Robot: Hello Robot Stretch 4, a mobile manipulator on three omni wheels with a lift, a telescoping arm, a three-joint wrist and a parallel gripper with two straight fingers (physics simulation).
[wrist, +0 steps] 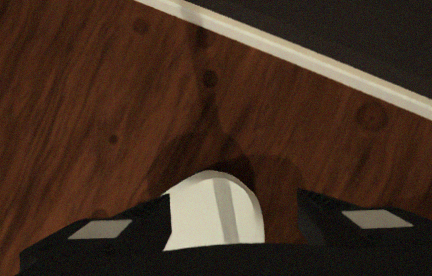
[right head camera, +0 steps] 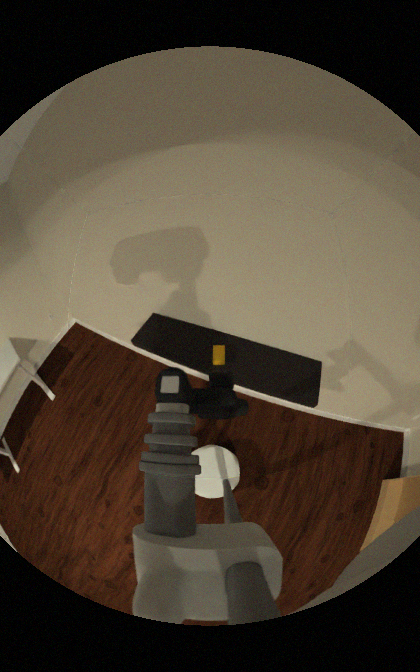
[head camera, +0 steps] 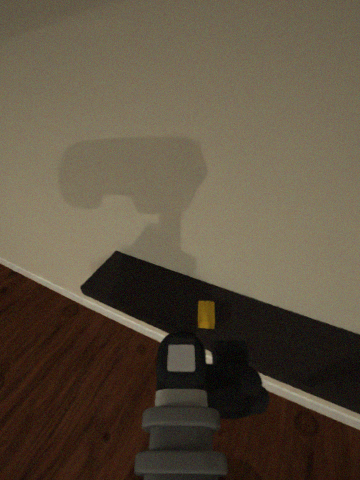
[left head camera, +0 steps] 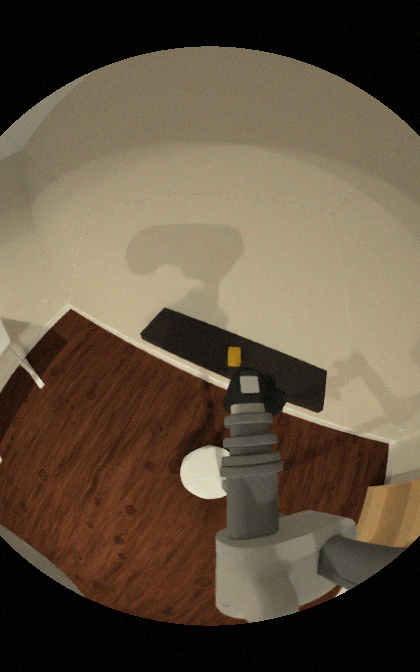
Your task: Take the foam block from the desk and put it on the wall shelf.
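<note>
The yellow foam block [head camera: 206,315] [left head camera: 234,357] [right head camera: 219,355] rests on the dark wall shelf [head camera: 145,285] [left head camera: 180,332] [right head camera: 167,337], away from its left end. My gripper [head camera: 232,382] [left head camera: 272,395] [right head camera: 220,400] [wrist: 233,210] is open and empty. In the head view it is on the room side of the block, near the shelf's front edge and apart from the block. The wrist view shows floor and a strip of the dark shelf [wrist: 360,30] at the upper right; the block does not show there.
A round white object [left head camera: 202,472] [right head camera: 215,472] [wrist: 215,215] is below the arm. A white piece of furniture with thin legs [right head camera: 37,380] stands at the left. A tan wooden piece [left head camera: 392,515] [right head camera: 395,505] is at the right. The wall [head camera: 275,150] rises behind the shelf.
</note>
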